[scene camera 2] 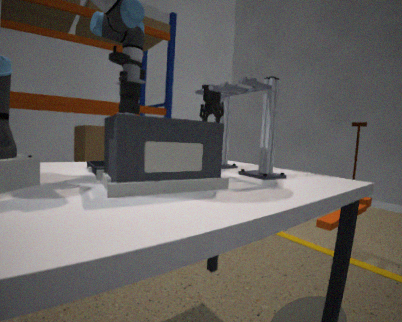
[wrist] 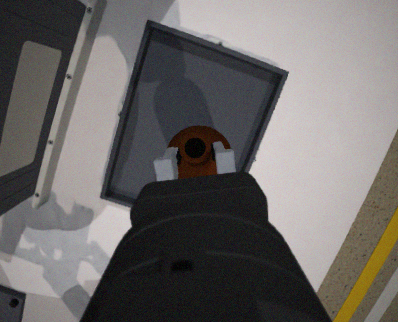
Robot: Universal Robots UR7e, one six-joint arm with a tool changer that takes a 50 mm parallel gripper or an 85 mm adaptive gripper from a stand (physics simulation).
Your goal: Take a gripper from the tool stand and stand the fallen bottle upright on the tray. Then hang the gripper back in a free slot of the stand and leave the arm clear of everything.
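Frame: origin at the arm's base, x ahead, y left, z up, level; millimetres.
Seen in the pictures: hand at its tool point: (scene camera 2: pixel 130 78).
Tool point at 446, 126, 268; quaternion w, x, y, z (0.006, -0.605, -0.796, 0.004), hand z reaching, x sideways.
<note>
Pixels of each thing's middle, then the offset from my tool point to it, as dx, dy, dz. Level surfaces: height alone.
- orange-brown bottle at the middle of its body: (wrist: pixel 199 160) -3, +1, -250
- dark grey tray at the middle of its body: (wrist: pixel 188 136) (scene camera 2: pixel 126 166) -14, -15, -328
- large grey housing at the middle of its body: (scene camera 2: pixel 161 152) -53, -287, -253
- dark base plate at its surface level: dz -329
The orange-brown bottle (wrist: pixel 195 131) stands about upright in the wrist view, its dark round mouth facing the camera. My gripper (wrist: pixel 196 156) is shut on the bottle, with one pale finger on each side near the neck. The bottle is over the dark grey tray (wrist: pixel 225 95) (scene camera 2: pixel 95 166); its base is hidden, so I cannot tell if it touches the tray floor. In scene camera 2 the fingers and bottle are hidden behind a grey housing. The tool stand (scene camera 2: pixel 268 130) is at the right, with a black adaptive gripper (scene camera 2: pixel 211 104) hanging on it.
The large grey housing (scene camera 2: pixel 165 129) (wrist: pixel 70 30) with a pale panel stands beside the tray, between scene camera 2 and my gripper. A brown box (scene camera 2: pixel 89 143) shows behind it. A dark base plate (wrist: pixel 11 314) shows at the wrist view's lower left corner. The table edge runs along the right.
</note>
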